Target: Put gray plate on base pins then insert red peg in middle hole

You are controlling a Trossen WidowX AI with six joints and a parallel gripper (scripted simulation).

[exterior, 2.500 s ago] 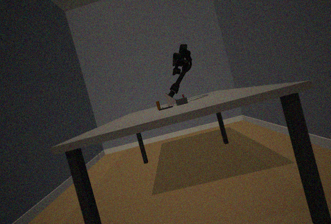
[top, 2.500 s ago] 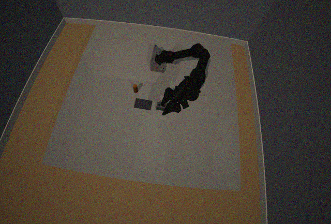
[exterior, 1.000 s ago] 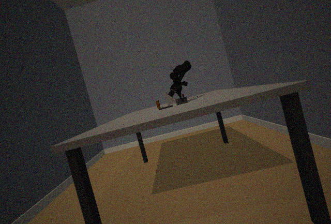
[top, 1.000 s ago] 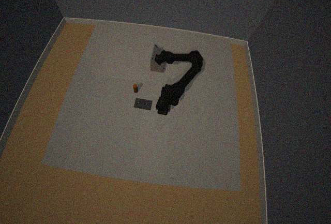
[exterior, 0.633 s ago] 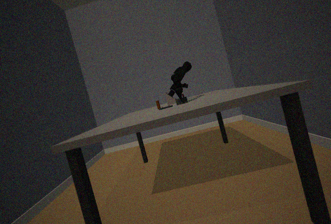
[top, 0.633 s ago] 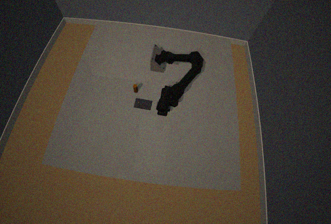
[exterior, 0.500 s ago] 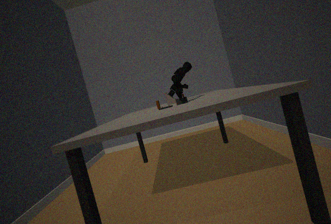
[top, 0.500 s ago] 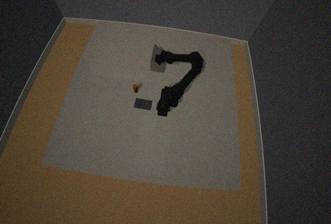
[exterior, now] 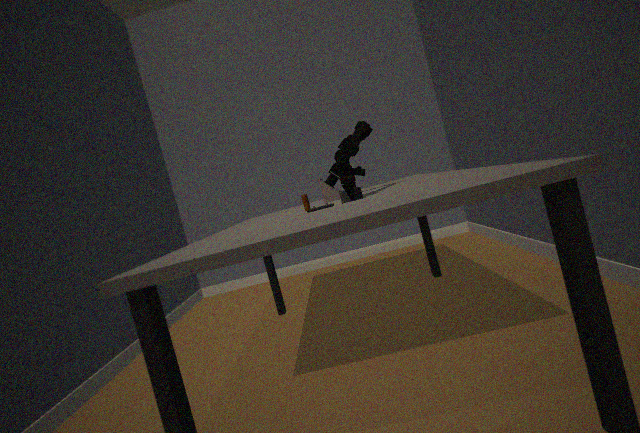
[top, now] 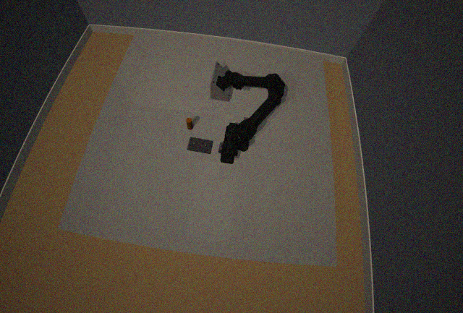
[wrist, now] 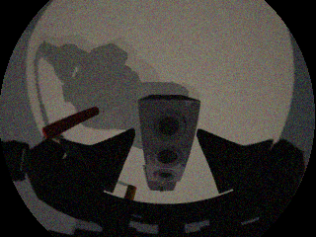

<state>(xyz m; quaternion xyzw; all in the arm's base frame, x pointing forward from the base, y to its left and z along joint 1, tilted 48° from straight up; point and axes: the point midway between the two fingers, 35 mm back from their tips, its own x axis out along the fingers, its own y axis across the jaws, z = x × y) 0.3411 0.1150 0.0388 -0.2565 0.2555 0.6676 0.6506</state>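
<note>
Now: gripper tip 150 mm to the left of the dark base. From my gripper tip the other things lie so: gray plate (30 mm above); red peg (110 mm behind, 30 mm to the left, 30 mm above); orange cylinder (220 mm to the right, 90 mm behind, 30 mm above).
</note>
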